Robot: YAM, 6 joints.
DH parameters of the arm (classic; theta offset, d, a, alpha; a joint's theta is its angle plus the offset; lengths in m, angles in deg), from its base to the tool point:
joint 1: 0 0.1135 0.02 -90
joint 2: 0 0 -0.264 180
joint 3: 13.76 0 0.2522 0
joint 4: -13.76 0 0.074 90
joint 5: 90 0 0 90
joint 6: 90 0.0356 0 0
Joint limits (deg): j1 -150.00..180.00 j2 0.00..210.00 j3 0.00..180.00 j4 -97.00..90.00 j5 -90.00..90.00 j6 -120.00..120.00
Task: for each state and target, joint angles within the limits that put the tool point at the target. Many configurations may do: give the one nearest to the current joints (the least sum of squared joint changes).
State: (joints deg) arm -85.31 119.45 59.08 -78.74 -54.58 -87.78
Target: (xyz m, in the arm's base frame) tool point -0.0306 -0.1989 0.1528
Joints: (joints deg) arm -106.70 102.94 50.17 -89.21 -51.42 -87.78
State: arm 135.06 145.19 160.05 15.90 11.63 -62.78
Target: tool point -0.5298 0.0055 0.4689
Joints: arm 180.00 137.61 153.21 13.89 8.89 -62.78
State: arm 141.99 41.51 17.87 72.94 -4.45 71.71
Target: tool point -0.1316 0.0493 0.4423
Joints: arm 157.49 48.41 41.94 71.85 -7.82 71.71
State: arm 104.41 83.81 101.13 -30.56 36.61 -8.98
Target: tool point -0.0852 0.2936 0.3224
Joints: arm 110.11 83.11 75.21 -42.30 36.08 -8.98
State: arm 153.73 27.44 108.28 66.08 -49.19 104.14
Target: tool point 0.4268 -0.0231 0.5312
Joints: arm 179.10 35.87 146.75 37.41 -27.42 104.14
